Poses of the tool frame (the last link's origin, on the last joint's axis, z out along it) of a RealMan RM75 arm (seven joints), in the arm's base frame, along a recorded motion.
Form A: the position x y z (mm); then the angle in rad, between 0 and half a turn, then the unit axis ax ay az.
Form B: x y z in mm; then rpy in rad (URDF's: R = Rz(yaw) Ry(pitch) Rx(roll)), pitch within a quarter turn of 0, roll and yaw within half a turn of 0. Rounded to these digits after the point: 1 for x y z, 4 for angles.
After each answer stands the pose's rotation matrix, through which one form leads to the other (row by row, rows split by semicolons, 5 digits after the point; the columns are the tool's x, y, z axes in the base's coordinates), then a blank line. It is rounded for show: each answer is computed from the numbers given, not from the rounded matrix.
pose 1, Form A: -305.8, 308.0, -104.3, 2.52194, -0.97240, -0.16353, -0.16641
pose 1, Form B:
-305.8, 308.0, -104.3, -2.5481, -0.3990, 0.2097
0.90125 0.38511 0.19858; 0.19183 -0.76557 0.61409; 0.38852 -0.51536 -0.76384

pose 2, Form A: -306.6, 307.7, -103.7, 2.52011, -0.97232, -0.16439, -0.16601
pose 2, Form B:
-306.6, 307.7, -103.7, -2.5464, -0.3989, 0.2112
0.90104 0.38645 0.19694; 0.19314 -0.76402 0.61561; 0.38837 -0.51665 -0.76305

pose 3, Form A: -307.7, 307.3, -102.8, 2.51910, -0.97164, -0.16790, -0.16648
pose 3, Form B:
-307.7, 307.3, -102.8, -2.5466, -0.4018, 0.2175
0.89867 0.39275 0.19528; 0.19861 -0.76133 0.61719; 0.39108 -0.51587 -0.76219

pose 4, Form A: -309.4, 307.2, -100.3, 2.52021, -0.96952, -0.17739, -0.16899
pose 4, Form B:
-309.4, 307.2, -100.3, -2.5513, -0.4119, 0.2351
0.89117 0.41020 0.19378; 0.21344 -0.75602 0.61877; 0.40032 -0.51007 -0.76130

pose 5, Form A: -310.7, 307.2, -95.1, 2.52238, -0.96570, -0.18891, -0.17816
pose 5, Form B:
-310.7, 307.2, -95.1, -2.5582, -0.4354, 0.2537
0.87766 0.43439 0.20251; 0.22759 -0.74959 0.62155; 0.42180 -0.49942 -0.75675

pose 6, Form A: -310.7, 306.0, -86.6, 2.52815, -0.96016, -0.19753, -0.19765
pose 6, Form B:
-310.7, 306.0, -86.6, -2.5686, -0.4765, 0.2629
0.85807 0.45853 0.23124; 0.23096 -0.74675 0.62372; 0.45867 -0.48179 -0.74666

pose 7, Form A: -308.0, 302.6, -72.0, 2.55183, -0.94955, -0.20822, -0.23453
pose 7, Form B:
-308.0, 302.6, -72.0, -2.6007, -0.5510, 0.2753
0.81990 0.49247 0.29197; 0.23159 -0.75169 0.61752; 0.52358 -0.43869 -0.73036

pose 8, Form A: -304.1, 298.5, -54.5, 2.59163, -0.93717, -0.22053, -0.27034
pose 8, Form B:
-304.1, 298.5, -54.5, -2.6550, -0.6244, 0.3023
0.77451 0.52417 0.35409; 0.24158 -0.76245 0.60026; 0.58461 -0.37937 -0.71715

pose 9, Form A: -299.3, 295.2, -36.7, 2.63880, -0.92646, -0.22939, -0.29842
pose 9, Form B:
-299.3, 295.2, -36.7, -2.7201, -0.6806, 0.3342
0.73419 0.54254 0.40819; 0.25494 -0.77751 0.57487; 0.62927 -0.31800 -0.70915

